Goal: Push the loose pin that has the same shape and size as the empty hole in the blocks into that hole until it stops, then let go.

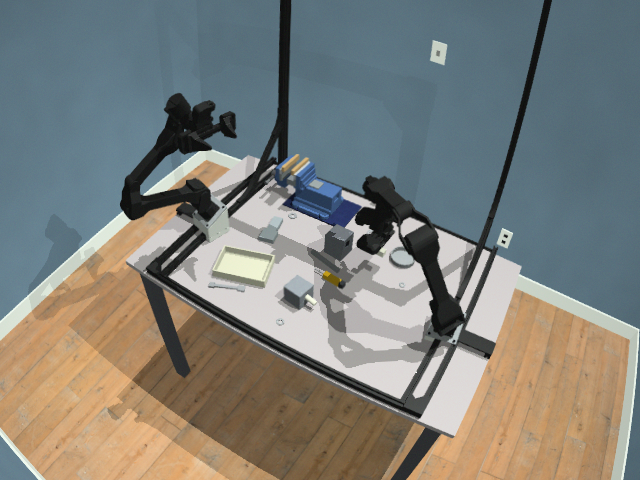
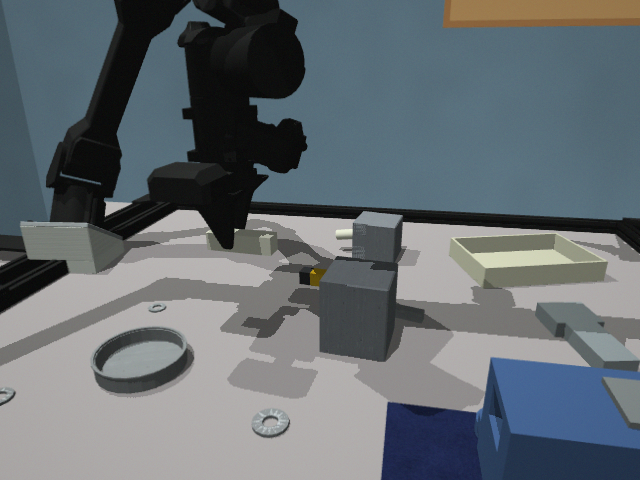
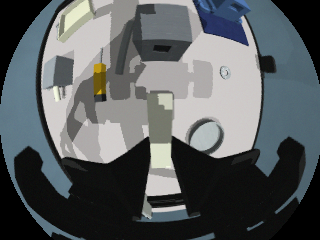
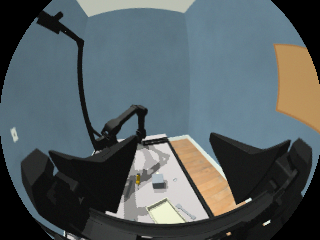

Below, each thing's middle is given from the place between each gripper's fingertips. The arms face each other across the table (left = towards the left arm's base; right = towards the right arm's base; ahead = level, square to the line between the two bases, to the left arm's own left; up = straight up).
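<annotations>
Counting from my left hand, I find the round dish (image 2: 140, 350) 10 cm behind, 6 cm to the left and 12 cm below. The cream square pin (image 3: 159, 105) is 1 cm to the right of that same hand and 3 cm below it, while the cream tray (image 2: 528, 259) is 21 cm ahead of the hand, 36 cm to the right of it and 12 cm below it. Going by its middle, the cream square pin is nearer to my left hand than to my right hand.
From my right hand (image 1: 223, 142), the cream tray is 1 cm ahead, 7 cm to the left and 46 cm below. The cream square pin is 21 cm behind my right hand, 42 cm to the left of it and 37 cm below it. As for the round dish, it is 31 cm behind my right hand, 49 cm to the left of it and 46 cm below it; going by their middles, of the things named here the dish is the farthest from my right hand.
</annotations>
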